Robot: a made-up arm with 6 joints. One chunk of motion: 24 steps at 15 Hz.
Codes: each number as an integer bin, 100 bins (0 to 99) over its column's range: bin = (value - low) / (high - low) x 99, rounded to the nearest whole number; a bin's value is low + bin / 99 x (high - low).
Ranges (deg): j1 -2.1..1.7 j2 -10.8..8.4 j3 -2.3..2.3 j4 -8..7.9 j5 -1.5..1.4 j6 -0.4..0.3
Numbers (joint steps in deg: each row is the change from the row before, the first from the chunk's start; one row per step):
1: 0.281 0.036 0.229 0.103 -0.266 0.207
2: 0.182 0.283 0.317 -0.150 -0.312 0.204
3: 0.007 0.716 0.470 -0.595 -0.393 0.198
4: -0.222 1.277 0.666 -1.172 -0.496 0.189
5: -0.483 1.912 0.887 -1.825 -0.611 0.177
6: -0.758 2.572 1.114 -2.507 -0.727 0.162
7: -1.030 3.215 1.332 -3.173 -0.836 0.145
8: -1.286 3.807 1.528 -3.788 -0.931 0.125
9: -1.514 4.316 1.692 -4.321 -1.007 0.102
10: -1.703 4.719 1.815 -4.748 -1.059 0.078
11: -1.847 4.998 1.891 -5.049 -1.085 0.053
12: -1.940 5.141 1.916 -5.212 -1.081 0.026
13: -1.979 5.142 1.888 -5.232 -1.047 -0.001
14: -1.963 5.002 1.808 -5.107 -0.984 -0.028
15: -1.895 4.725 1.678 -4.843 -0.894 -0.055
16: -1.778 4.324 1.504 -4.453 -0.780 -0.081
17: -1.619 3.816 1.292 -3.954 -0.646 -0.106
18: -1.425 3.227 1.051 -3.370 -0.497 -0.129
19: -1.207 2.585 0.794 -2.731 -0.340 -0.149
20: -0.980 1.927 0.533 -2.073 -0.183 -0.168
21: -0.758 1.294 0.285 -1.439 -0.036 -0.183
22: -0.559 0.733 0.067 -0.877 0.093 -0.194
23: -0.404 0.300 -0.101 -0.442 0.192 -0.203
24: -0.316 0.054 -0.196 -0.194 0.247 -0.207
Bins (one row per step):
1: 62 56 54 50 42 86
2: 59 57 56 49 41 85
3: 55 59 60 46 38 85
4: 49 62 64 43 34 83
5: 42 66 69 38 30 82
6: 35 69 73 34 26 79
7: 28 72 78 30 23 77
8: 21 75 82 26 19 74
9: 15 78 86 23 17 71
10: 10 80 89 20 15 68
11: 7 81 90 18 14 64
12: 4 82 91 17 14 60
13: 3 82 90 17 15 56
14: 4 81 88 18 18 53
15: 5 80 86 20 21 49
16: 8 78 82 22 25 45
17: 13 75 77 25 29 42
18: 18 72 72 29 34 38
19: 23 69 67 33 40 35
20: 29 66 61 37 45 33
21: 35 62 56 41 50 31
22: 40 59 51 44 54 29
23: 44 57 47 47 58 28
24: 46 56 45 49 60 27

